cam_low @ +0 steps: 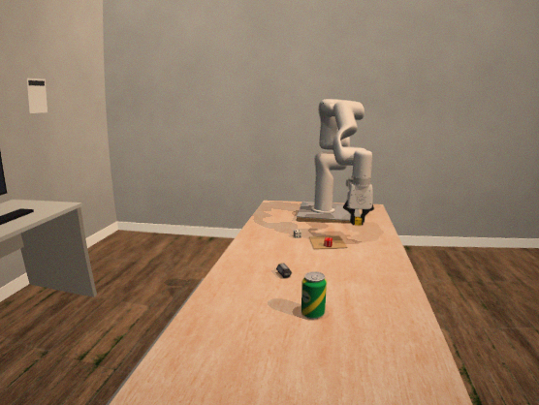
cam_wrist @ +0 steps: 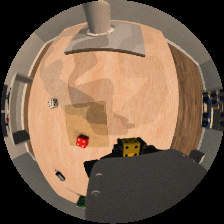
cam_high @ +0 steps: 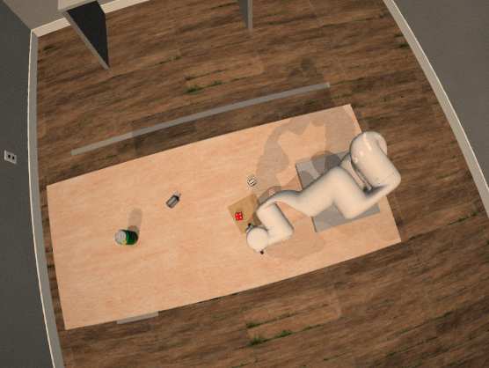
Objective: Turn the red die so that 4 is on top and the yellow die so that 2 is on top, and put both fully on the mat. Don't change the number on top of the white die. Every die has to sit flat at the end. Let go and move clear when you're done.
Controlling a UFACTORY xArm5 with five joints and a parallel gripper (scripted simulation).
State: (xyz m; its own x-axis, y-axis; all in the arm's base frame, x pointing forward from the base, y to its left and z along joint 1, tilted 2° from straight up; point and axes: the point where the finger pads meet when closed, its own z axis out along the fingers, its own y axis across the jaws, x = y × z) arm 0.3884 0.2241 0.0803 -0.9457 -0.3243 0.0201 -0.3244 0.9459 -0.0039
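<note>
Right now my hand is 2 cm short of the brown mat, 12 cm to the left of it and 11 cm above it. Round my hand: yellow die: 1 cm below; then white die: 1 cm behind, 26 cm to the right, 9 cm below; then red die: 6 cm ahead, 11 cm to the right, 9 cm below.
</note>
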